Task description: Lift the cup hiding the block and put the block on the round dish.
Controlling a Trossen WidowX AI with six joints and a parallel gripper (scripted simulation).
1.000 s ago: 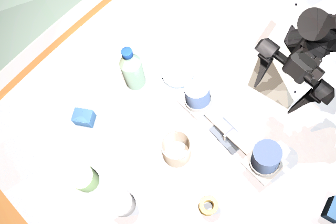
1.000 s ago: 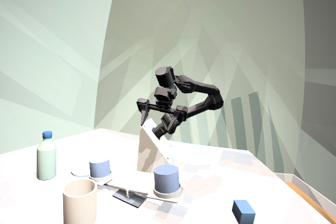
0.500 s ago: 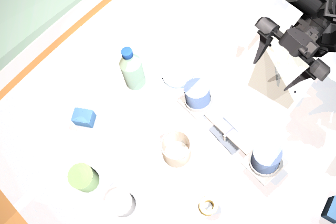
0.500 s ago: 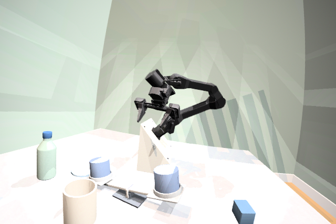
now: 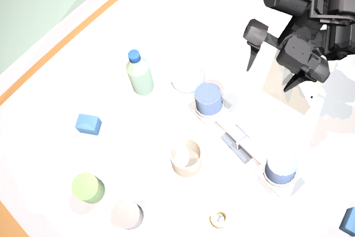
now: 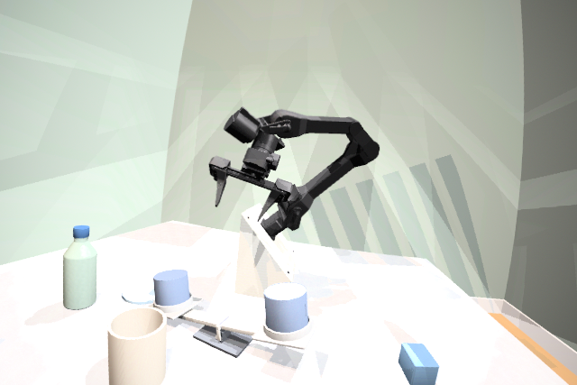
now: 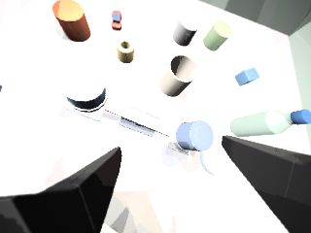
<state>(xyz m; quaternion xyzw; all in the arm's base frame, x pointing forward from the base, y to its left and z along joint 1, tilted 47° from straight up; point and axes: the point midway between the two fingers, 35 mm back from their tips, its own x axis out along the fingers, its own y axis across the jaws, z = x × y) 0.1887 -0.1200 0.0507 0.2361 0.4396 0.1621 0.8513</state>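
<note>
Now: gripper tip 190 mm above the small green block, 120 mm to the left of it and 20 mm short of it. The rest, counted from my gripper tip: pale green bottle 320 mm to the right, 120 mm below, 50 mm ahead; round dish 230 mm below, 220 mm to the right, 40 mm behind; beige cup 190 mm below, 190 mm ahead, 90 mm to the right.
</note>
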